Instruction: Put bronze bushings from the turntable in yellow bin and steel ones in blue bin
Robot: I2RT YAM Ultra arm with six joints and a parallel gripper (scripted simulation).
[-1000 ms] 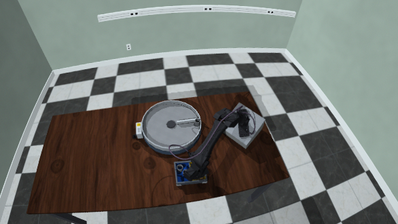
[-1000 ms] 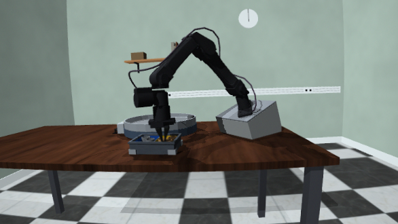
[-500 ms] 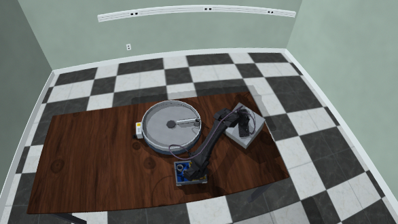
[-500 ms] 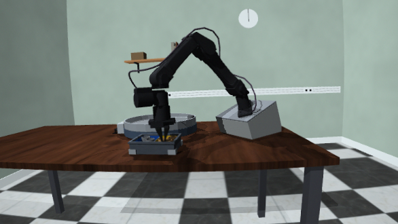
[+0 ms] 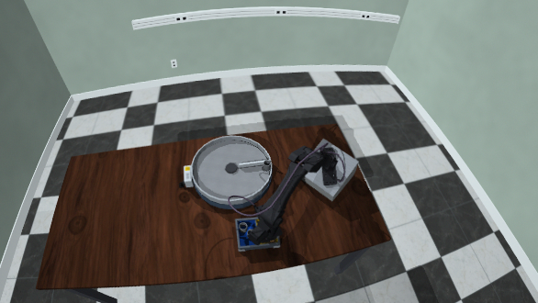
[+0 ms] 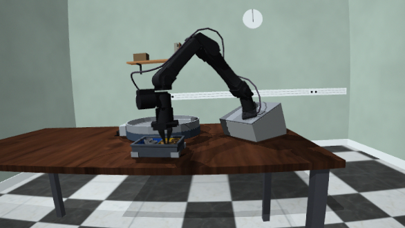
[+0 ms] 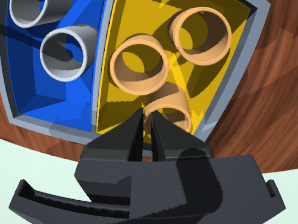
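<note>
My hand is 1 cm short of the yellow bin, 4 cm to the left of it and 3 cm above it. Also, from my hand: grey turntable: 20 cm ahead, 38 cm to the right, 1 cm above; bin tray: 5 cm ahead, 3 cm to the right, 2 cm below; blue bin: 9 cm ahead, 3 cm to the right, 3 cm below.
</note>
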